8 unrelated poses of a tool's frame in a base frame.
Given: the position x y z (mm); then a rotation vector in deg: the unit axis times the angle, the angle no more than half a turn.
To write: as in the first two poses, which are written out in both.
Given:
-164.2 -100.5 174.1 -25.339 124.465 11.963
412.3 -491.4 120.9 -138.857 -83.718 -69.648
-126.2 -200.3 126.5 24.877 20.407 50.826
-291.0 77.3 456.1 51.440 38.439 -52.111
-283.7 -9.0 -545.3 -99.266 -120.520 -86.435
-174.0 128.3 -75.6 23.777 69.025 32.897
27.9 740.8 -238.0 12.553 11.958 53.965
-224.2 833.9 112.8 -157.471 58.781 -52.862
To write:
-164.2 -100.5 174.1; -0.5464 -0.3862 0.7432; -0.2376 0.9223 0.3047; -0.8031 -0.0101 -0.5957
412.3 -491.4 120.9; 0.2391 0.7702 0.5913; 0.7216 -0.5484 0.4226; 0.6498 0.3256 -0.6869
-126.2 -200.3 126.5; 0.5836 -0.6624 0.4698; 0.8033 0.5555 -0.2147; -0.1187 0.5027 0.8563
-291.0 77.3 456.1; 0.4648 0.8774 0.1189; -0.3726 0.3157 -0.8726; -0.8032 0.3613 0.4737
-283.7 -9.0 -545.3; -0.3810 0.7641 0.5206; 0.7381 -0.0877 0.6689; 0.5568 0.6391 -0.5306
-174.0 128.3 -75.6; 0.2453 -0.1928 0.9501; 0.6165 0.7873 0.0006; -0.7481 0.5856 0.3120
27.9 740.8 -238.0; 0.5714 -0.7745 0.2713; 0.8166 0.5694 -0.0945; -0.0813 0.2756 0.9578
-224.2 833.9 112.8; 0.5978 -0.5757 0.5578; -0.6155 -0.7755 -0.1407; 0.5135 -0.2592 -0.8180

